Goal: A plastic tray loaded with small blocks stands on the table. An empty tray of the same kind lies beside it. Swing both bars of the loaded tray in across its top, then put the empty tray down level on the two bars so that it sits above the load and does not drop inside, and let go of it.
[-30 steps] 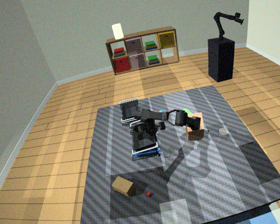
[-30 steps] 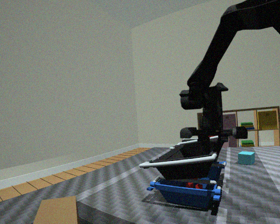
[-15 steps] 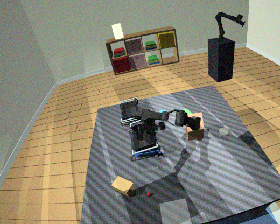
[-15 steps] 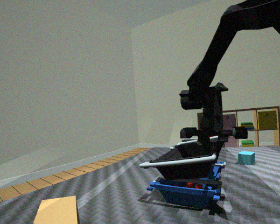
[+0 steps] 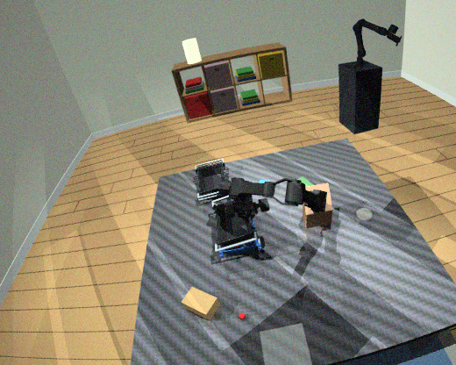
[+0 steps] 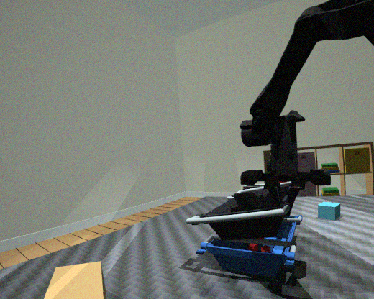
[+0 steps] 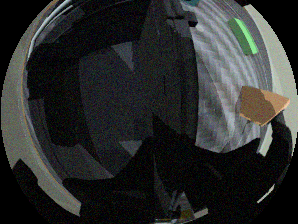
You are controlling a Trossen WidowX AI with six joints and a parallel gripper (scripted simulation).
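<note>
Now: the dark tray 70 mm ahead of my gripper tip, 10 mm to the right of it and 20 mm above it. From my gripper tip the other things lie so: cyan cube: 150 mm behind, 290 mm to the right, 70 mm below; flat tan block: 280 mm ahead, 310 mm to the left, 60 mm below; green block: 340 mm behind, 190 mm to the right, 70 mm below.
</note>
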